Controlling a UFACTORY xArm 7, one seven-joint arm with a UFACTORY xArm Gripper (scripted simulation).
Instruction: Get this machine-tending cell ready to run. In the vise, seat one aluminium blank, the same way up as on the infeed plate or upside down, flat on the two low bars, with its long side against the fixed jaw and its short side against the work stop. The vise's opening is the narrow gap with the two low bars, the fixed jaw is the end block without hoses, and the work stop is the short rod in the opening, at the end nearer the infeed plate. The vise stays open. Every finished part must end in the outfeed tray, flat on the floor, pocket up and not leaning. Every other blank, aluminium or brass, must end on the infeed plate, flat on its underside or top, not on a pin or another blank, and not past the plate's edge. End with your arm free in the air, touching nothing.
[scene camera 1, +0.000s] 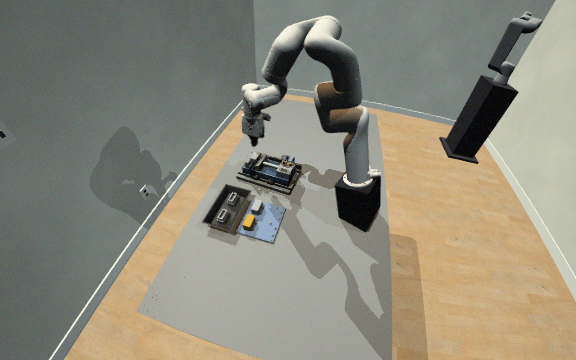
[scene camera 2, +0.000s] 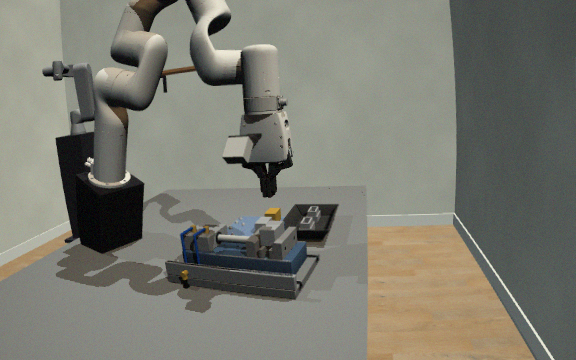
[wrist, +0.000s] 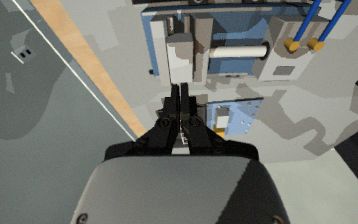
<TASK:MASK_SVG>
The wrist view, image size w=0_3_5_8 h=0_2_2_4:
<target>my gripper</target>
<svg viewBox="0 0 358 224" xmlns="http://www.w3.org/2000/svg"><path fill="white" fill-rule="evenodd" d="M71 221L71 224L291 224L271 175L266 167L259 162L257 148L249 143L233 140L227 141L205 126L203 119L197 113L196 96L189 96L188 84L181 85L181 111L180 89L177 84L172 84L171 97L165 97L162 117L156 120L153 128L136 141L114 144L106 149L104 161L92 173ZM180 112L181 130L187 139L190 154L172 154L174 139L180 133Z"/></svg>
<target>aluminium blank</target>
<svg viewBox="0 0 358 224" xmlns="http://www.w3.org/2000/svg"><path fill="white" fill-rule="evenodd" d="M169 34L167 50L171 83L192 82L192 33Z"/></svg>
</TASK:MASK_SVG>
